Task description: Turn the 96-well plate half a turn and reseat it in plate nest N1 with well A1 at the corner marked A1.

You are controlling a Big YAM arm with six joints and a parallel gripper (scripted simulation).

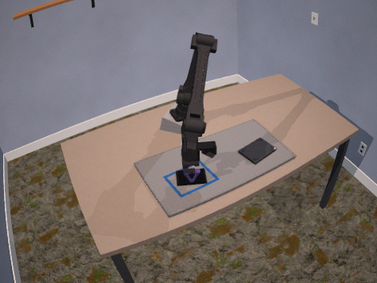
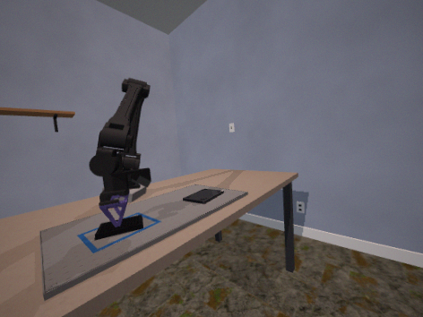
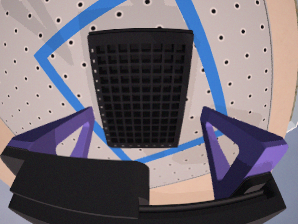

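The black 96-well plate lies 30 mm below my hand. Also, from my hand: plate nest N1 (360 mm to the left, 30 mm below, 10 mm ahead); then A1 mark (450 mm to the left, 50 mm ahead, 20 mm below).
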